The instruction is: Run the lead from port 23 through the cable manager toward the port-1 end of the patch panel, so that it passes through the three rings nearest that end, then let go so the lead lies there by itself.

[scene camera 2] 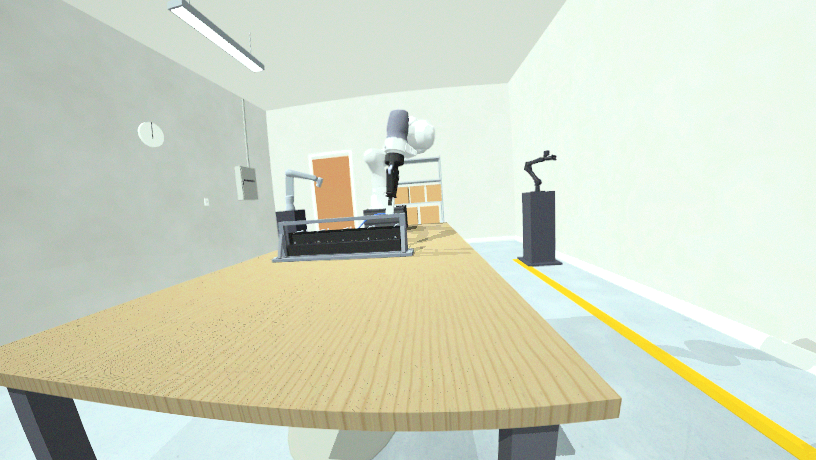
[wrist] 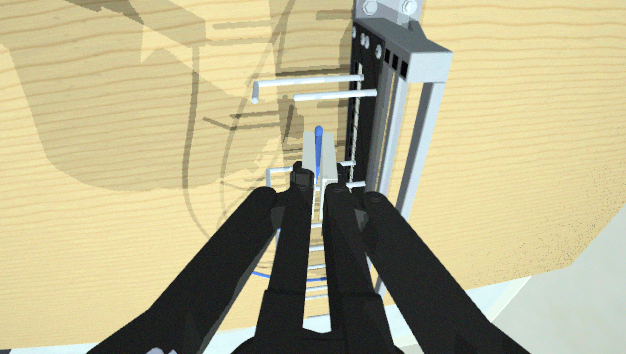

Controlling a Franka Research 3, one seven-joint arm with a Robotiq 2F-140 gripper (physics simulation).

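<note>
My gripper point(scene camera 2: 390, 205) point(wrist: 317, 148) is shut on the blue lead point(wrist: 318, 131), whose end sticks out just past the pale fingertips. Another stretch of lead shows lower in the wrist view, left of and between the fingers. The black patch panel point(scene camera 2: 342, 242) point(wrist: 368, 112) stands upright, to the right of the fingertips in the wrist view. A wire ring point(wrist: 310, 80) juts from it near the top of that view, beyond the fingertips. A second ring point(wrist: 280, 170) is partly hidden by the fingers, and several more lie behind them. Whether the lead passes through rings is hidden.
A grey metal frame point(scene camera 2: 408, 234) point(wrist: 430, 66) holds the panel on the wooden table point(scene camera 2: 365, 320) point(wrist: 100, 250). Its top bar and uprights stand right of the gripper in the wrist view. Shelving with boxes point(scene camera 2: 433, 193) stands behind the arm. A dark pedestal point(scene camera 2: 538, 228) carries another arm.
</note>
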